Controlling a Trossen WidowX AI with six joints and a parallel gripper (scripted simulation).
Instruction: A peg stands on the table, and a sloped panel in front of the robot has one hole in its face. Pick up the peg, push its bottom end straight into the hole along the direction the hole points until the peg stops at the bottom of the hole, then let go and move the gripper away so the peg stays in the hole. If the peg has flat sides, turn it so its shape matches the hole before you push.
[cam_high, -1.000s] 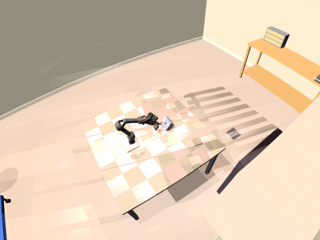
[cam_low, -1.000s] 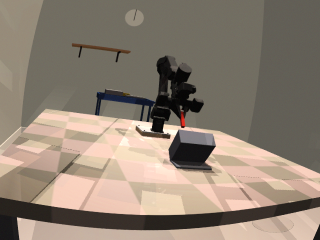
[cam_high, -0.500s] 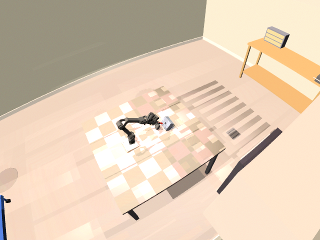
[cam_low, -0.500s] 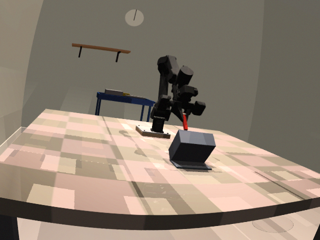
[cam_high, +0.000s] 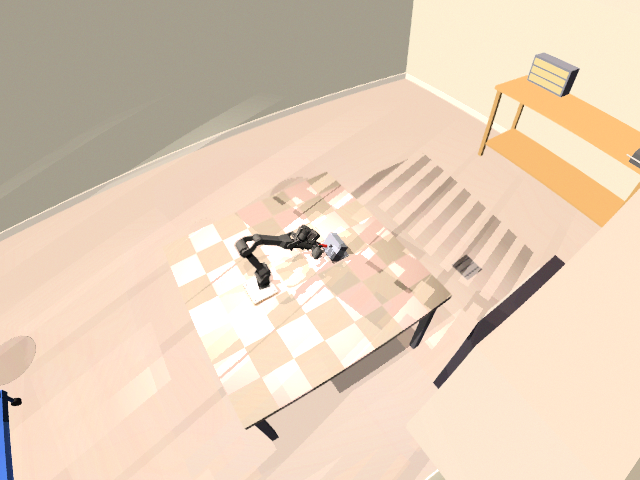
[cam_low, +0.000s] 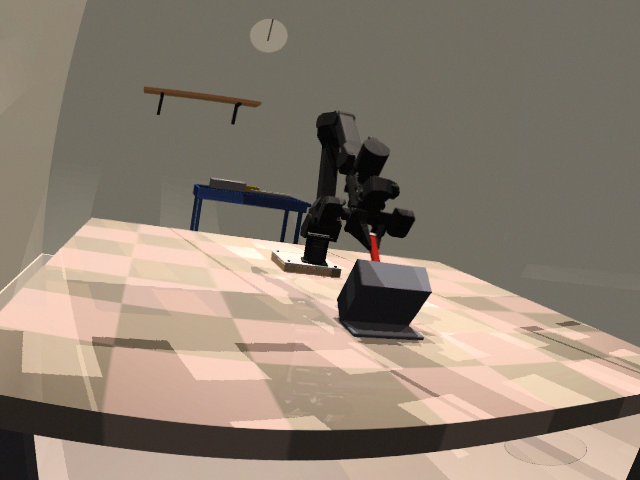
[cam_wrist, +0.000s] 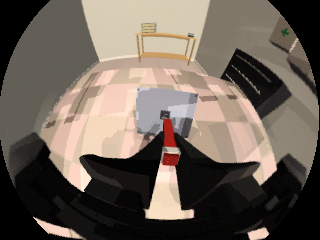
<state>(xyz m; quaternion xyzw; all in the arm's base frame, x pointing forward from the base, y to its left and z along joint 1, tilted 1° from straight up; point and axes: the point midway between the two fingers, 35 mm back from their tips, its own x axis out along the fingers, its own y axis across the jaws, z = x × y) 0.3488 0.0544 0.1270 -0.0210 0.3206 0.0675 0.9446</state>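
The sloped panel lies 80 mm ahead of my gripper tip, 10 mm to the left of it and 70 mm below it. From my gripper tip the other things lie so: red peg: 10 mm behind, 10 mm above.
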